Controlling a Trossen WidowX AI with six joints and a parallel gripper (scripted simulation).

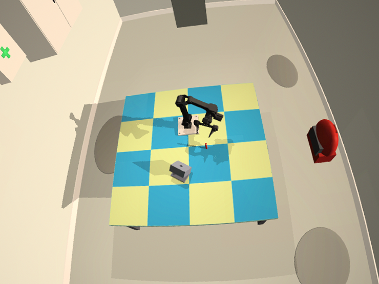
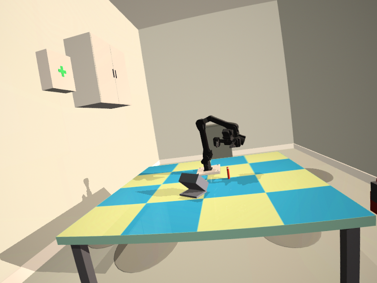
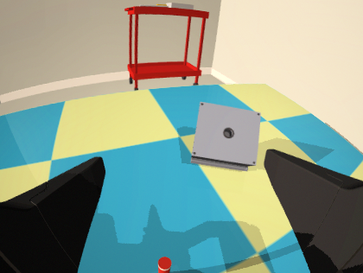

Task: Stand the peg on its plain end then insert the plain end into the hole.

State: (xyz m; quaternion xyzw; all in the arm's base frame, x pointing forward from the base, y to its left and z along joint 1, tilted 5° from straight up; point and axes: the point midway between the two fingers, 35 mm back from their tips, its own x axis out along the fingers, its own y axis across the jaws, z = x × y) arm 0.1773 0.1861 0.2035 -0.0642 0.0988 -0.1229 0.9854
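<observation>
Now: gripper tip 10 mm past the red peg, 10 mm to the right of it and 160 mm above it. Round my gripper tip: grey sloped panel (210 mm ahead, 170 mm to the right, 150 mm below).
</observation>
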